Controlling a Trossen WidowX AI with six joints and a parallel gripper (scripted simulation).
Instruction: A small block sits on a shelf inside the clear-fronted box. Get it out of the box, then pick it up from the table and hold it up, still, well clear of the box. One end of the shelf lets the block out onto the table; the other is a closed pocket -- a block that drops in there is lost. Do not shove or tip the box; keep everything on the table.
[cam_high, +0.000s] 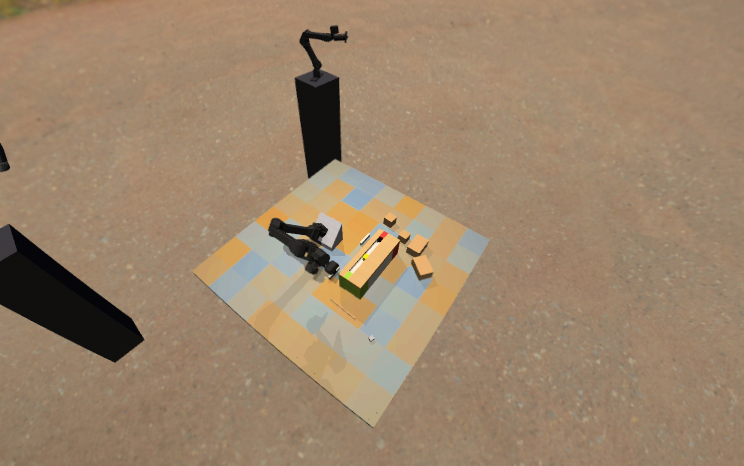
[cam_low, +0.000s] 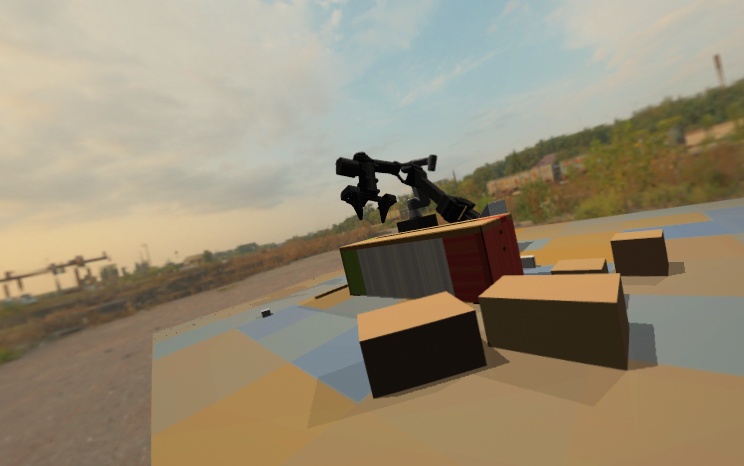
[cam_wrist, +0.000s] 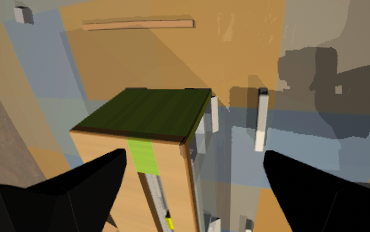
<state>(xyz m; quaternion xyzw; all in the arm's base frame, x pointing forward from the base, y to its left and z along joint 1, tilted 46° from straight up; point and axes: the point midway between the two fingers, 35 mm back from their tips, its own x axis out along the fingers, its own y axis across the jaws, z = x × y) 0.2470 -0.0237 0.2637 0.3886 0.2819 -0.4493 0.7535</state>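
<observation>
Now: gripper tip 40 mm short of the long box, 230 mm to the right of it and 120 mm above it. Round my gripper tip: small yellow block 50 mm ahead, 230 mm to the left, 90 mm below.
</observation>
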